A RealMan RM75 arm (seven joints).
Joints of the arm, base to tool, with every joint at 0 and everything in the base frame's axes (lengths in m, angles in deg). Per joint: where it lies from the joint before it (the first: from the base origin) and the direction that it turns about. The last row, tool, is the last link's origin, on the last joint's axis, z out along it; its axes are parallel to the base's.
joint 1: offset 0.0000 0.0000 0.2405 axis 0 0 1
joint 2: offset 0.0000 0.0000 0.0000 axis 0 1 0
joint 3: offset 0.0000 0.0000 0.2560 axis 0 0 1
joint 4: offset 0.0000 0.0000 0.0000 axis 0 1 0
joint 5: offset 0.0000 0.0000 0.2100 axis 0 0 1
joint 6: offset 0.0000 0.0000 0.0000 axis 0 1 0
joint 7: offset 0.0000 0.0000 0.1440 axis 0 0 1
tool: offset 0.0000 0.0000 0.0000
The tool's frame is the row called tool.
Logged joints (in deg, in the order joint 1, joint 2, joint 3, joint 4, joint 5, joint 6, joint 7), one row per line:
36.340, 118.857, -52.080, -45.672, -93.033, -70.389, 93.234
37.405, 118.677, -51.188, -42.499, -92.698, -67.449, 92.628
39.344, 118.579, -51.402, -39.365, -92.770, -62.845, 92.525
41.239, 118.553, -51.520, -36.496, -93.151, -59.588, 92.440
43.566, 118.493, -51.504, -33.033, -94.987, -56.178, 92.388
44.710, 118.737, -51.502, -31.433, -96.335, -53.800, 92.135
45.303, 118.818, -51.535, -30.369, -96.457, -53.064, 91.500
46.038, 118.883, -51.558, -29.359, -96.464, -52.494, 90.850
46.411, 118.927, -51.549, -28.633, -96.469, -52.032, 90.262
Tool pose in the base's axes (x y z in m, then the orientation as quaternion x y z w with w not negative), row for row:
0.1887, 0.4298, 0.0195, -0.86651, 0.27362, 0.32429, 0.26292
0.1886, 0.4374, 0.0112, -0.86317, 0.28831, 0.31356, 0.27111
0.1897, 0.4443, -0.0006, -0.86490, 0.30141, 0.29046, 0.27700
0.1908, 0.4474, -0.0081, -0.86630, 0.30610, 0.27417, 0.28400
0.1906, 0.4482, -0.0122, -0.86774, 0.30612, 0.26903, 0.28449
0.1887, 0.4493, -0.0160, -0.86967, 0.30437, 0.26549, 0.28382
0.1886, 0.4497, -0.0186, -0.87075, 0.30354, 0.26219, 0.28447
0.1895, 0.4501, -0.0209, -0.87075, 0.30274, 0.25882, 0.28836
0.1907, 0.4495, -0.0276, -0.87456, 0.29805, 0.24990, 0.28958
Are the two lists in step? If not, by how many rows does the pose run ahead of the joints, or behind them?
The pose runs 2 rows ahead of the joints: the pose in row i belongs to the joints in row i + 2.
